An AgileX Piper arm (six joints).
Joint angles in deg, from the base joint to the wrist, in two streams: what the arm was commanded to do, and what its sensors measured. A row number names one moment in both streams.
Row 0, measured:
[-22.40, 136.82, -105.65, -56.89, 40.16, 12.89]
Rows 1 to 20, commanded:
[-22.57, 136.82, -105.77, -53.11, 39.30, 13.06]
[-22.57, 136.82, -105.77, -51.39, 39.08, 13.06]
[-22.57, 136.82, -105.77, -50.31, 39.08, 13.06]
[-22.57, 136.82, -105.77, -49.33, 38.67, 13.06]
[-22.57, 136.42, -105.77, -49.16, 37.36, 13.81]
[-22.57, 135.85, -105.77, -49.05, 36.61, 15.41]
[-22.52, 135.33, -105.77, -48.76, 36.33, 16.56]
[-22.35, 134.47, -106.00, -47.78, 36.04, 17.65]
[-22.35, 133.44, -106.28, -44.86, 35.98, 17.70]
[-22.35, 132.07, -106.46, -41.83, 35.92, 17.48]
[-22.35, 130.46, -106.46, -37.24, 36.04, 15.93]
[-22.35, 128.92, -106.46, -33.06, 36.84, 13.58]
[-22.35, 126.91, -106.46, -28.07, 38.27, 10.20]
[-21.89, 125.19, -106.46, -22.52, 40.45, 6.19]
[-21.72, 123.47, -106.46, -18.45, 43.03, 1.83]
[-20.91, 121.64, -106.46, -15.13, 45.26, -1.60]
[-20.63, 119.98, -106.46, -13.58, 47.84, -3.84]
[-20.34, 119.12, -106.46, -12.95, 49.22, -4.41]
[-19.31, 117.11, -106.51, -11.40, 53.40, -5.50]
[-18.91, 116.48, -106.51, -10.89, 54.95, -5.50]
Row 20, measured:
[-19.71, 118.72, -106.17, -12.43, 50.76, -4.13]
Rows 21 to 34, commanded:
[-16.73, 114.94, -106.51, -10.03, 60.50, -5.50]
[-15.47, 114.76, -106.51, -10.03, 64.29, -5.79]
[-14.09, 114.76, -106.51, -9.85, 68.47, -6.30]
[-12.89, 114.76, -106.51, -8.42, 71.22, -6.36]
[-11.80, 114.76, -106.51, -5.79, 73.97, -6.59]
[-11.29, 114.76, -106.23, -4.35, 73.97, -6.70]
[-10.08, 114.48, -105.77, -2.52, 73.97, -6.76]
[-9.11, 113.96, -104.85, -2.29, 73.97, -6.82]
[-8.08, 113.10, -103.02, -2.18, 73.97, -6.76]
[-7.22, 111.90, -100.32, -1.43, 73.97, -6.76]
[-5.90, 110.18, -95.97, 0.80, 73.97, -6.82]
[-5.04, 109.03, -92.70, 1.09, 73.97, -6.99]
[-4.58, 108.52, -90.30, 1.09, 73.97, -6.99]
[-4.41, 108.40, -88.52, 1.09, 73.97, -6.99]
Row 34, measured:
[-4.70, 109.09, -91.16, 0.92, 69.73, -6.53]
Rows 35 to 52, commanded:
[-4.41, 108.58, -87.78, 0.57, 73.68, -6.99]
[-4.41, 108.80, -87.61, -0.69, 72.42, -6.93]
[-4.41, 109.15, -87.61, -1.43, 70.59, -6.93]
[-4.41, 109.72, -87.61, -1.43, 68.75, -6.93]
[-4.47, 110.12, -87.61, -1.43, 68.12, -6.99]
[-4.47, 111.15, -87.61, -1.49, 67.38, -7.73]
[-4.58, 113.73, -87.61, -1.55, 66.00, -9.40]
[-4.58, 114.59, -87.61, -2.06, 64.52, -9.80]
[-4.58, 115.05, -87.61, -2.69, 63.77, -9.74]
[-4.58, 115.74, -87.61, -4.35, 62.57, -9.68]
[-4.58, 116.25, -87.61, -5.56, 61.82, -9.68]
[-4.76, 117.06, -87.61, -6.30, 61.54, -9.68]
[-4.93, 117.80, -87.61, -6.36, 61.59, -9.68]
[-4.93, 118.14, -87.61, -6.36, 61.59, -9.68]
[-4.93, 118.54, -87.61, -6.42, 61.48, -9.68]
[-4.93, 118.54, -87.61, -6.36, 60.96, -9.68]
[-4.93, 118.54, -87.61, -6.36, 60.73, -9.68]
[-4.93, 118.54, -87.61, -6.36, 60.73, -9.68]
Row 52, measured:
[-4.64, 118.49, -88.06, -6.25, 61.19, -9.22]
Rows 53 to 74, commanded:
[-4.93, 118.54, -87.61, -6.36, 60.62, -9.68]
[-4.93, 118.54, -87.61, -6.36, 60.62, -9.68]
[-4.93, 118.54, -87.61, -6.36, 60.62, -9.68]
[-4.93, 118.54, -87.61, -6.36, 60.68, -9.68]
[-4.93, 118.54, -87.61, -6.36, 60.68, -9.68]
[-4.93, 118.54, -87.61, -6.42, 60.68, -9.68]
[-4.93, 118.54, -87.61, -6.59, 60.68, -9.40]
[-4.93, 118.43, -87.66, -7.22, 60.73, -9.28]
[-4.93, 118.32, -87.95, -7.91, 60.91, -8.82]
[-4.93, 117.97, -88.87, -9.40, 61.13, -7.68]
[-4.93, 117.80, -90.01, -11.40, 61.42, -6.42]
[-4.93, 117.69, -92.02, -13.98, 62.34, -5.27]
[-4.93, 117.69, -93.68, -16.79, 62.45, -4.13]
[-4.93, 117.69, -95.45, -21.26, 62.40, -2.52]
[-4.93, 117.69, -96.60, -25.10, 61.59, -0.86]
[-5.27, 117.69, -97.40, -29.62, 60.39, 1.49]
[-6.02, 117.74, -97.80, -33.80, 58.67, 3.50]
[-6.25, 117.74, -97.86, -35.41, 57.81, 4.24]
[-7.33, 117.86, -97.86, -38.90, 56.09, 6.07]
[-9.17, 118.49, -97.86, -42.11, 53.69, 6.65]
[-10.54, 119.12, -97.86, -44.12, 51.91, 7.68]
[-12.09, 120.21, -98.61, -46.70, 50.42, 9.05]
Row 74, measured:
[-10.14, 118.89, -97.80, -42.57, 52.71, 7.05]
